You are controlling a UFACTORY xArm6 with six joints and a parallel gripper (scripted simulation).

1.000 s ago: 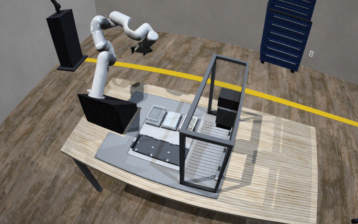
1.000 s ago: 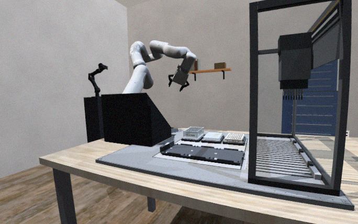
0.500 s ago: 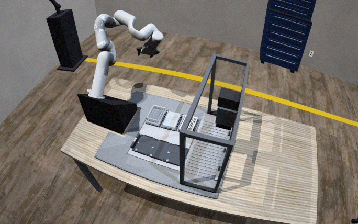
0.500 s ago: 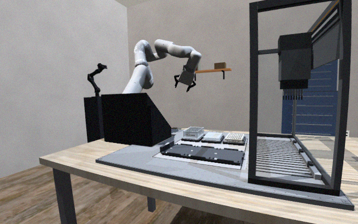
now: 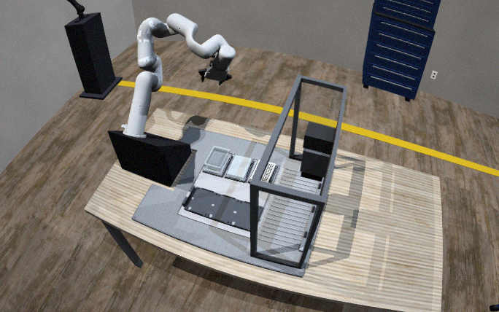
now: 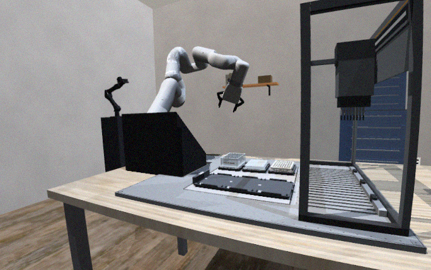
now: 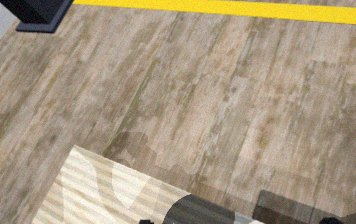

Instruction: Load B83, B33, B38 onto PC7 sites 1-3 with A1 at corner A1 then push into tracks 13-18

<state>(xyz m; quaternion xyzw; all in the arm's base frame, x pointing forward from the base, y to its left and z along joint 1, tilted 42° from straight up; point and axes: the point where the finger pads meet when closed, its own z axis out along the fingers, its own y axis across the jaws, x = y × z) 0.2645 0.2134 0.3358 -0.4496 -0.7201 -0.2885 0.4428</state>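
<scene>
My hand is 340 mm short of the nest s3, 300 mm to the left of it and 280 mm above it. Round my hand: nest s2: 290 mm to the right, 280 mm below, 230 mm ahead; deep-well block B83: 290 mm to the right, 250 mm below, 120 mm ahead; dark carrier PC7: 530 mm to the right, 270 mm below, 220 mm ahead.
</scene>
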